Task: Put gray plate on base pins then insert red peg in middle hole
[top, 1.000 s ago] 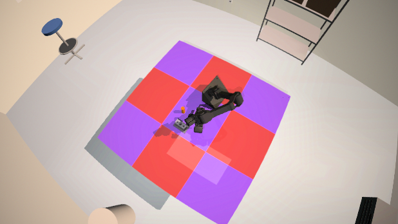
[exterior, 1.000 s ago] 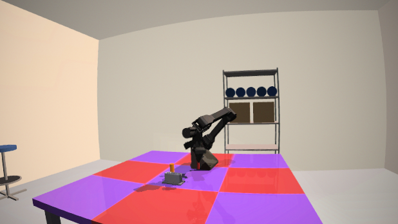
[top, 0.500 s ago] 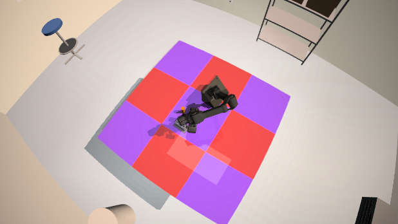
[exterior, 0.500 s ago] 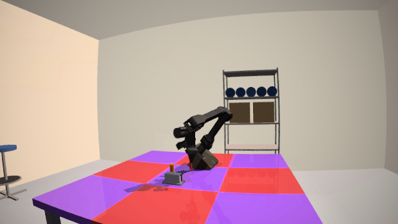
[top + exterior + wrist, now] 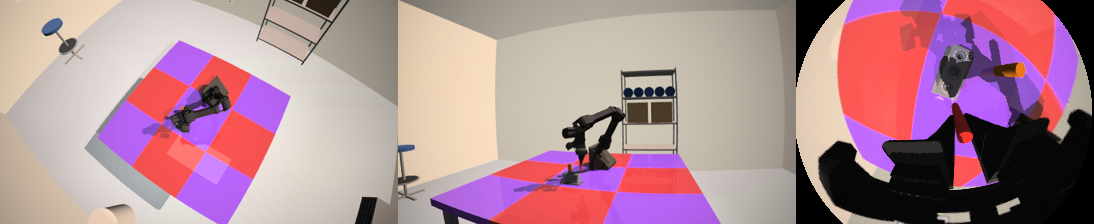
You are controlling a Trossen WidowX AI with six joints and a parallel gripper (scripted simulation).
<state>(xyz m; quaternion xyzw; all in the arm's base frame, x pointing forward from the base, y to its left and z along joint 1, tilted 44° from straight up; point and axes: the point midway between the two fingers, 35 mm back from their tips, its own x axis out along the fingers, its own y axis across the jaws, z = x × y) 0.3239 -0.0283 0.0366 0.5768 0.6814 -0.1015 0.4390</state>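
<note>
The gray plate lies 20 mm ahead of my gripper tip, 60 mm to the right of it and 70 mm below it. Also, from my gripper tip: red peg right at my gripper tip; dark flat base 20 mm ahead, 50 mm to the right, 110 mm below; orange cylinder 90 mm behind, 120 mm to the right, 80 mm below.
</note>
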